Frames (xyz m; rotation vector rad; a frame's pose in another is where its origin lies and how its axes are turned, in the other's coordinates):
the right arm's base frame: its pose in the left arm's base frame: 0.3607 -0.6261 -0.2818 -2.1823 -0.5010 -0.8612
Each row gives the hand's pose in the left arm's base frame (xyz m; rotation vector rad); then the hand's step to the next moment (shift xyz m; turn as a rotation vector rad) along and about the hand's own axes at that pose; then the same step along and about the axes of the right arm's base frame.
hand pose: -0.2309 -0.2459 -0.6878 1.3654 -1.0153 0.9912
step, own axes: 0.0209 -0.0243 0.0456 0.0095 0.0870 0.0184
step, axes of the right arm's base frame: 0.0250 0.0416 -0.0275 -0.0351 -0.0486 -0.0663
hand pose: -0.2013 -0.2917 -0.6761 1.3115 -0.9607 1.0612
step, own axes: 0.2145 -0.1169 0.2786 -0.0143 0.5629 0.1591
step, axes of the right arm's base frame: 0.2369 0.1855 -0.2162 -0.2943 -0.2613 -0.4330
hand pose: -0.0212 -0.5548 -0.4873 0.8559 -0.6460 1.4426
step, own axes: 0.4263 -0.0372 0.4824 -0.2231 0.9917 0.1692
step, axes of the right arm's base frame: 0.5055 -0.1349 -0.3769 -0.6960 -0.3501 -0.6745
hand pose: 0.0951 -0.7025 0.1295 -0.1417 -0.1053 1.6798
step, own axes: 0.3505 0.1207 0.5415 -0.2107 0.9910 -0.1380
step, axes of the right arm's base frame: 0.2190 -0.6093 -0.1070 -0.8775 -0.1813 -0.4927
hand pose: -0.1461 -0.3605 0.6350 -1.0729 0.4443 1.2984
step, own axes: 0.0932 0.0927 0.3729 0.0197 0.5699 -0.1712
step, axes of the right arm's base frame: -0.0363 -0.3616 0.1556 -0.5690 0.0072 -0.1750
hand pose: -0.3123 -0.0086 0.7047 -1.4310 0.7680 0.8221
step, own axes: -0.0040 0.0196 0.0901 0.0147 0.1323 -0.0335
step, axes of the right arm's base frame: -0.0119 -0.0686 0.0606 -0.1340 0.0045 -0.0292
